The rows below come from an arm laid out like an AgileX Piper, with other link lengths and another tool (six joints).
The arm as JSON. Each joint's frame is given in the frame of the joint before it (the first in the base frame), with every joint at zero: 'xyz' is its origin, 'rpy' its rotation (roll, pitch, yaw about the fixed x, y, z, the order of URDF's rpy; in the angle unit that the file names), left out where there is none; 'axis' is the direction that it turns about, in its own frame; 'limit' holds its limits. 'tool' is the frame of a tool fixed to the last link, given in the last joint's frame.
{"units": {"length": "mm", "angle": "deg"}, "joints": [
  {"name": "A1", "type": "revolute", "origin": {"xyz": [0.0, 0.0, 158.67]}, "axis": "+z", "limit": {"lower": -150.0, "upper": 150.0}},
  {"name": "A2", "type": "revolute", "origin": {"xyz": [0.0, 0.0, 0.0], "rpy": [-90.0, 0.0, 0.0]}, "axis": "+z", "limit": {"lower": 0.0, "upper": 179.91}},
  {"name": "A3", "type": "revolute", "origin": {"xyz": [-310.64, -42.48, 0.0]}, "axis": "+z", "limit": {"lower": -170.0, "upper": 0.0}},
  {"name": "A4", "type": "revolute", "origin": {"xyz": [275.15, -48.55, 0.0], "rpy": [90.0, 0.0, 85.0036]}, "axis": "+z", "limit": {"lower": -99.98, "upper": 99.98}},
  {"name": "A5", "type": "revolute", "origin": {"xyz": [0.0, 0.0, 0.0], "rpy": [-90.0, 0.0, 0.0]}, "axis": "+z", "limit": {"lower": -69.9, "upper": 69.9}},
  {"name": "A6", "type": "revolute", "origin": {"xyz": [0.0, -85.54, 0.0], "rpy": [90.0, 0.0, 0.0]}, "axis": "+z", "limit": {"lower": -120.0, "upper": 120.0}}
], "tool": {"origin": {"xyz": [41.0, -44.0, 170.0], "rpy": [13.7, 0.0, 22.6]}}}
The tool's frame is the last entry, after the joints.
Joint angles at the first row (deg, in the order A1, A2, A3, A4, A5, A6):
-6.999, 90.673, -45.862, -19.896, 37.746, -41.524
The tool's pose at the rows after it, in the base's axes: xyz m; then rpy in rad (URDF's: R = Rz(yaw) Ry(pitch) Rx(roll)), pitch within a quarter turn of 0, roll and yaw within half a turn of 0:
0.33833 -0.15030 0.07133 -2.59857 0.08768 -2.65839
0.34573 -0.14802 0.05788 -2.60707 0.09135 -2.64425
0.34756 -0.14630 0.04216 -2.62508 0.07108 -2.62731
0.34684 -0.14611 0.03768 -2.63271 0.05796 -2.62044
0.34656 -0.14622 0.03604 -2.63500 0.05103 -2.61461
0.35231 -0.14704 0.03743 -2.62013 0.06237 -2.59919
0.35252 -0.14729 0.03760 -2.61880 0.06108 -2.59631
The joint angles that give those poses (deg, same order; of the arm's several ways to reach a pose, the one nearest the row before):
-7.055, 92.745, -45.861, -19.896, 35.640, -41.602
-7.054, 95.249, -45.874, -19.947, 33.066, -41.790
-7.054, 97.956, -45.925, -19.947, 31.734, -42.559
-7.054, 98.754, -46.055, -19.895, 31.845, -43.066
-7.054, 99.059, -46.097, -19.971, 31.927, -43.380
-7.054, 99.128, -46.098, -20.863, 30.769, -43.279
-7.055, 99.128, -46.096, -21.002, 30.768, -43.338

